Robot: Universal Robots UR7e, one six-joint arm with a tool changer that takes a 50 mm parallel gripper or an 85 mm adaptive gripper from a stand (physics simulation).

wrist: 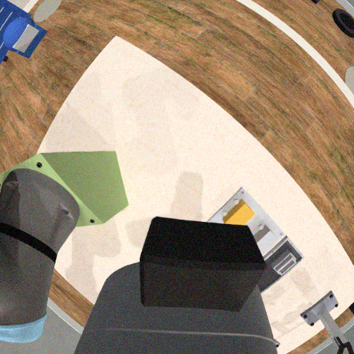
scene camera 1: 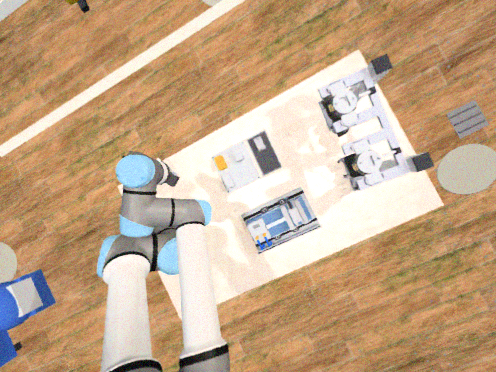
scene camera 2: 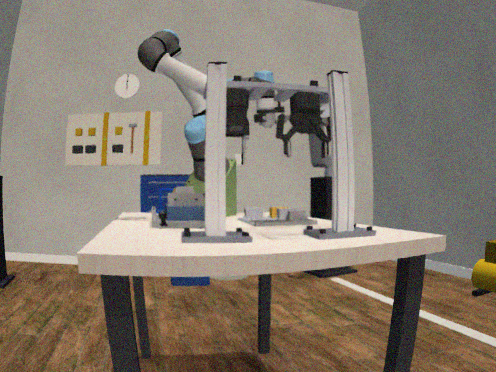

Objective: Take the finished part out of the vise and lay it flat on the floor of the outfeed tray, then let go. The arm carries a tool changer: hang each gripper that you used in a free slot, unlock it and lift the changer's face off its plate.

In view: a narrow parallel gripper (scene camera 2: 237,101), an adaptive gripper (scene camera 2: 305,117) and a tool stand (scene camera 2: 337,94).
The narrow parallel gripper also shows in scene camera 1 (scene camera 1: 365,162). The adaptive gripper also shows in scene camera 1 (scene camera 1: 341,106). The tool stand shows as well in scene camera 1 (scene camera 1: 363,81). The wrist view does not show the narrow parallel gripper: it is out of frame.
